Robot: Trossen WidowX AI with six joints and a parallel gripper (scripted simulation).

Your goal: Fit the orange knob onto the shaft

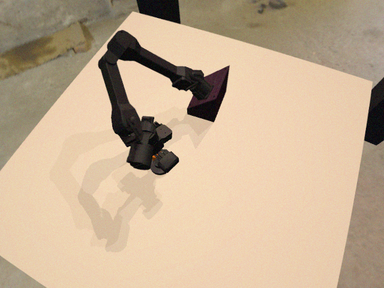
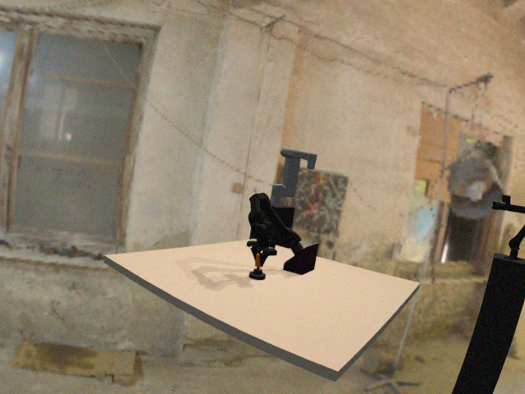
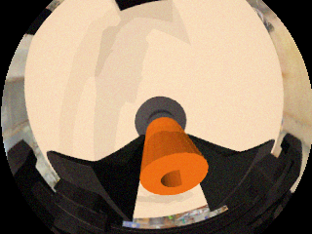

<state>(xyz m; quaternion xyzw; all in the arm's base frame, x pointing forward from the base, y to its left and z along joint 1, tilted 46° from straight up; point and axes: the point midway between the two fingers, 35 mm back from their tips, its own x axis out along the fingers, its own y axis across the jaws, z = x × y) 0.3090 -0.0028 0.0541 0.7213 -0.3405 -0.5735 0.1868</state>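
Right now the orange knob is 20 mm above my gripper tip. Also, from my gripper tip: round pedestal: 40 mm below.
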